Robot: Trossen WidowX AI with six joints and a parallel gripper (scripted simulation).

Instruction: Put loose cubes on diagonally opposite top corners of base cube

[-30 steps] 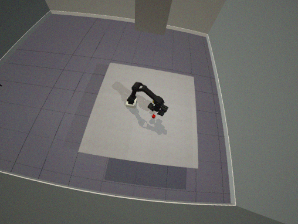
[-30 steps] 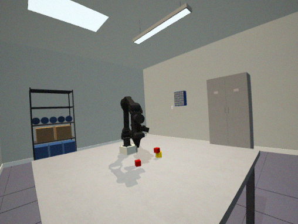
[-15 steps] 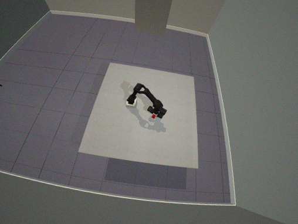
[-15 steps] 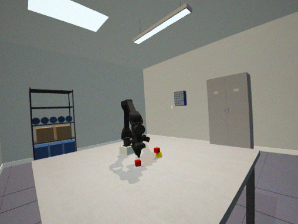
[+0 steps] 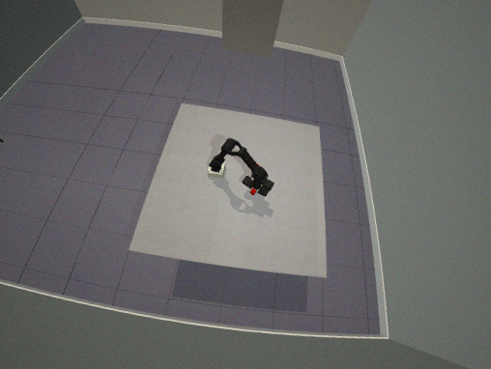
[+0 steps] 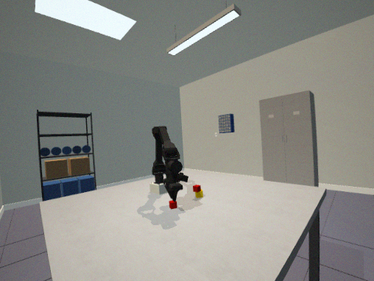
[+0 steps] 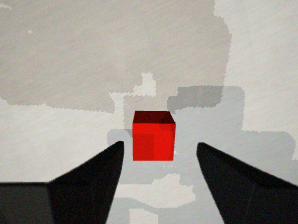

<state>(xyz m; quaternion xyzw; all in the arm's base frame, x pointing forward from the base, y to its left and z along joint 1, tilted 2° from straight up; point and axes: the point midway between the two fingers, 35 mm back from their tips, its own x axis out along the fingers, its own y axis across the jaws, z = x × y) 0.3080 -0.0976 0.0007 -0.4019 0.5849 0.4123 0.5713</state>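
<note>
Right now my gripper tip is 3 cm past the yellow base cube, 21 cm to the right of it and 2 cm above it.
</note>
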